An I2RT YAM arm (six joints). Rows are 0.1 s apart.
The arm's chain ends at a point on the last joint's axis. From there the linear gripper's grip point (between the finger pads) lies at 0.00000 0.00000 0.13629 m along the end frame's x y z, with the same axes.
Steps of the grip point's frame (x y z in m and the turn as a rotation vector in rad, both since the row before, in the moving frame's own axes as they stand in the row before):
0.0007, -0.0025, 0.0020, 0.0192, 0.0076, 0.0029
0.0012, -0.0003, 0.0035, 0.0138, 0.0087, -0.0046
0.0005, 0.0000, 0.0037, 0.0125, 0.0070, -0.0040
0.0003, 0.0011, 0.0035, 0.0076, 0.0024, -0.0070
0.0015, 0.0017, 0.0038, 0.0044, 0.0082, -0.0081
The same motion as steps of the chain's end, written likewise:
-0.0003, 0.0001, 0.0020, 0.0192, 0.0076, 0.0029
0.0000, 0.0016, 0.0035, 0.0138, 0.0087, -0.0046
-0.0005, 0.0017, 0.0037, 0.0125, 0.0070, -0.0040
0.0000, 0.0021, 0.0035, 0.0076, 0.0024, -0.0070
0.0004, 0.0023, 0.0038, 0.0044, 0.0082, -0.0081

